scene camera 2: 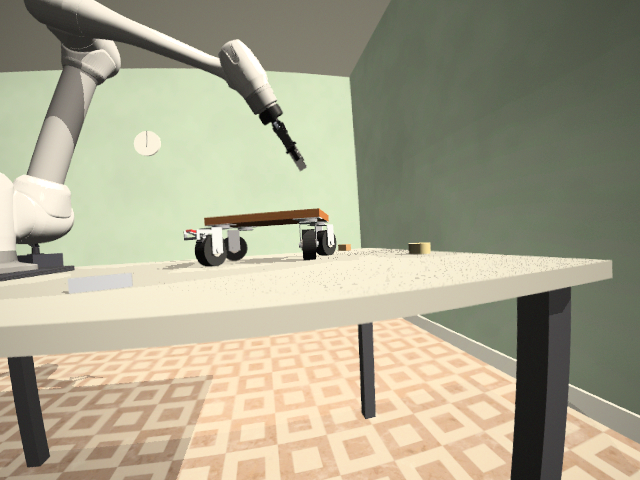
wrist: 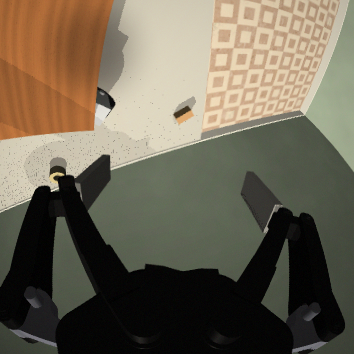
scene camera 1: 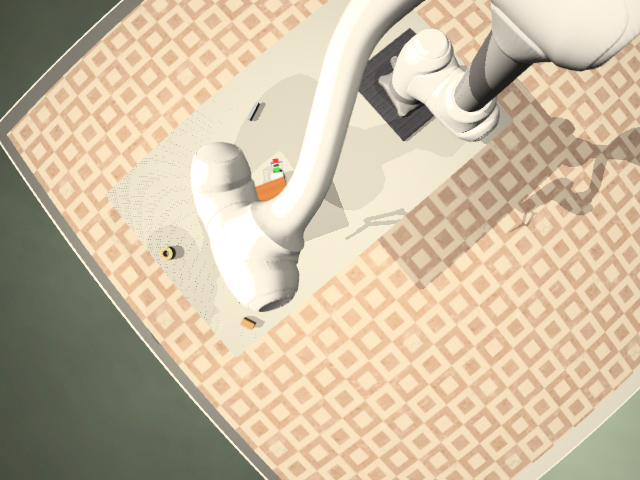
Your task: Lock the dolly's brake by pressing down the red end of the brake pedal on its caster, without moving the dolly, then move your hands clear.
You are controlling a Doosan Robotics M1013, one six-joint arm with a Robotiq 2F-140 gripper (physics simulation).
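Pixels of known places: gripper, fingertip midpoint: (scene camera 2: 302, 165) (wrist: 177, 174); arm's base, origin of the base link: (scene camera 1: 408, 88).
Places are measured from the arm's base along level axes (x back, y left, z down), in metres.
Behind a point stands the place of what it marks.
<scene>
The dolly, an orange-brown wooden board (scene camera 1: 270, 189) {x -0.651, y 0.116, z -0.111 m} (scene camera 2: 266, 217) {x -0.758, y 0.072, z -0.099 m} (wrist: 50, 70) {x -0.791, y 0.194, z -0.111 m} on black-wheeled casters, stands on the table; the arm hides much of it in scene camera 1. The brake pedal on one caster has a red end (scene camera 1: 275, 160) {x -0.589, y 0.025, z -0.076 m} (scene camera 2: 190, 231) {x -0.592, y 0.017, z -0.073 m} and a green end (scene camera 1: 276, 169) {x -0.601, y 0.054, z -0.073 m}. In scene camera 2 the pedal sticks out at the board's left end; its tilt is too small to tell. The pedal does not show in the wrist view. My gripper (scene camera 2: 301, 166) {x -0.843, y 0.326, z -0.297 m} (wrist: 177, 174) {x -0.843, y 0.326, z -0.297 m} is open and empty, above the board's right end in scene camera 2, away from the pedal.
On the table (scene camera 2: 361, 289) {x -0.919, y -0.295, z 0.014 m} are a yellow ring (scene camera 1: 167, 253) {x -1.155, y 0.103, z 0.008 m} (scene camera 2: 419, 248) {x -1.133, y 0.078, z -0.001 m} (wrist: 57, 177) {x -1.157, y 0.100, z -0.001 m}, a small orange block (scene camera 1: 248, 323) {x -0.984, y 0.497, z -0.011 m} (scene camera 2: 344, 247) {x -0.987, y 0.478, z 0.001 m} (wrist: 184, 115) {x -0.984, y 0.496, z -0.011 m} and a grey bar (scene camera 1: 253, 111) {x -0.574, y -0.214, z -0.004 m} (scene camera 2: 100, 283) {x -0.577, y -0.224, z 0.004 m}. The arm's forearm (scene camera 1: 330, 108) {x -0.476, y 0.208, z -0.696 m} (scene camera 2: 165, 43) {x -0.455, y 0.146, z -0.655 m} reaches over the table. A green wall (scene camera 2: 491, 155) rises beyond it.
</scene>
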